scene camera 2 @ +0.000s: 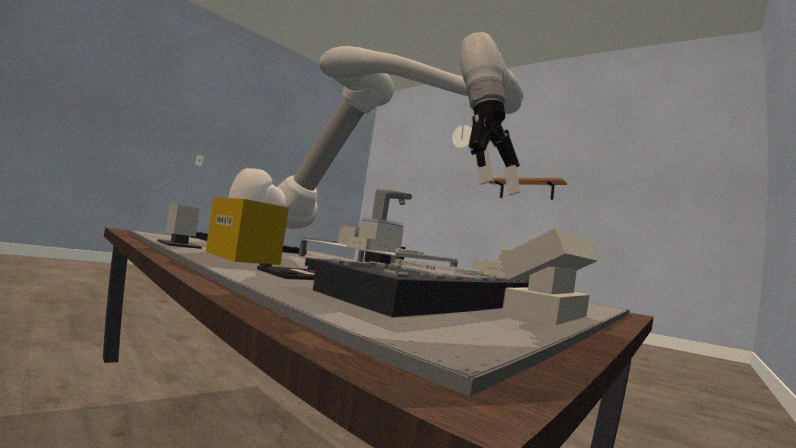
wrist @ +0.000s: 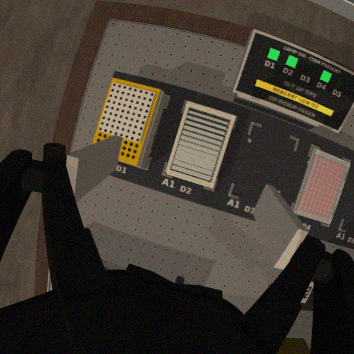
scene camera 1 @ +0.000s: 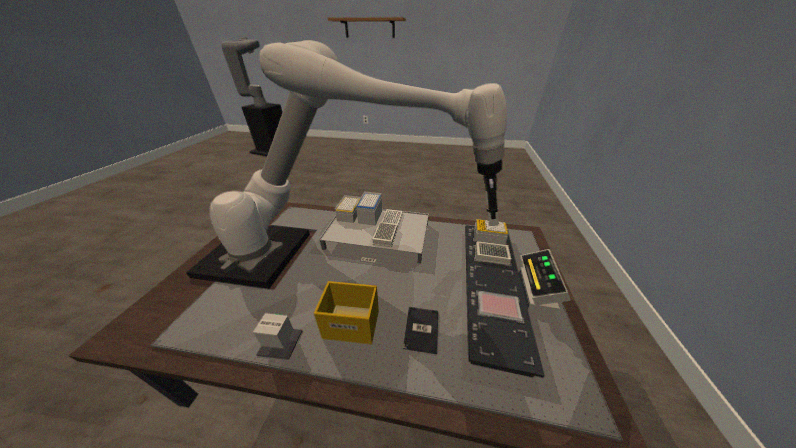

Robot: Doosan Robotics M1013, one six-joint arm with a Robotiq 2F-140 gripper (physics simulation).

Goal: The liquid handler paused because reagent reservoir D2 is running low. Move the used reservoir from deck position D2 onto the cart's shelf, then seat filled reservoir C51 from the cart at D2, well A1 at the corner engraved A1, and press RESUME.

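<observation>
The used reservoir, a pale slatted tray, sits at D2 on the black deck. My gripper is open and empty, high above the deck around D1 and D2. Two slatted reservoirs, a rear one and a front one, stand on the white cart; which is C51 cannot be read. The control panel shows green lamps at D1, D2 and D4 and a yellow REAGENT LOW bar. I cannot make out the RESUME button.
A yellow tip rack stands at D1, and a pink plate lies at D4. A yellow-trimmed box and a blue-trimmed box stand on the cart. The yellow waste bin and black RG pad are nearer the front.
</observation>
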